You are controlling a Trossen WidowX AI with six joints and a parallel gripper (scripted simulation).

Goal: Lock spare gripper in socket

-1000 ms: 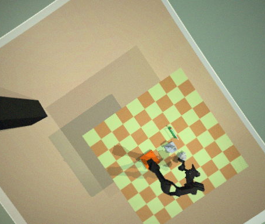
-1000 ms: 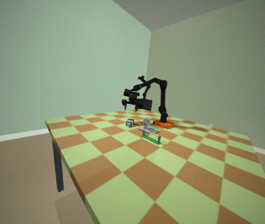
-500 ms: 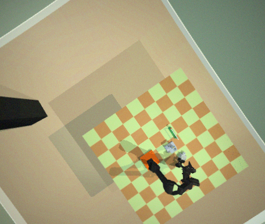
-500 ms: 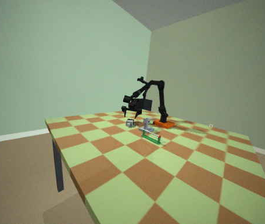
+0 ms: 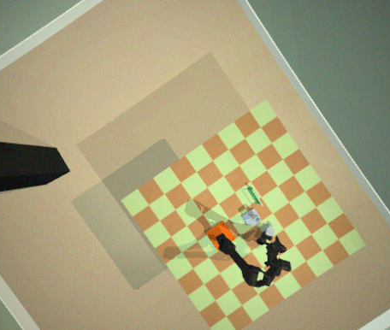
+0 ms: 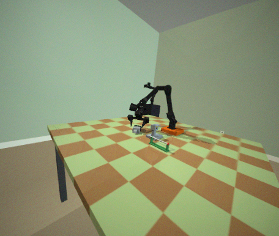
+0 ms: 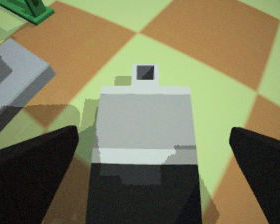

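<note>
The spare gripper is 2 cm below my gripper tip and 1 cm to the left of it. From my gripper tip the other things lie so: mount 16 cm to the left, 5 cm behind, 1 cm above; then green rest 28 cm to the left, 4 cm ahead, 2 cm below.
</note>
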